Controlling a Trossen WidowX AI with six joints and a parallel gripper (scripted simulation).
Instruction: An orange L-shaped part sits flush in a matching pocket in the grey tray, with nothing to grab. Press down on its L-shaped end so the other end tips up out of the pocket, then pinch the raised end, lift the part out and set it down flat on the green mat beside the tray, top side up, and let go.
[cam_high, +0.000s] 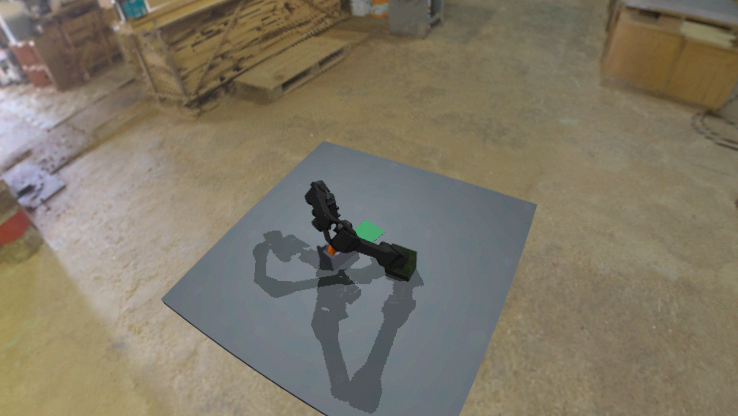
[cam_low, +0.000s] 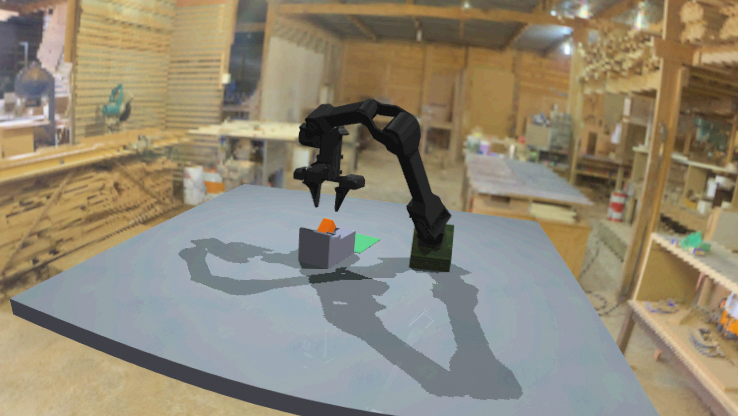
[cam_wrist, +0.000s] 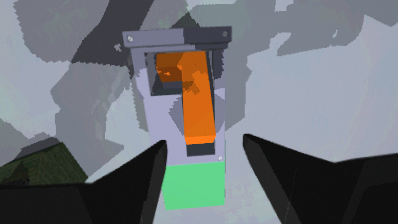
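Right now my gripper tip is 9 cm above the orange l-shaped part, 4 cm to the right of it and 1 cm past it. Also, from my gripper tip: green mat (14 cm to the right, 14 cm below, 5 cm behind).
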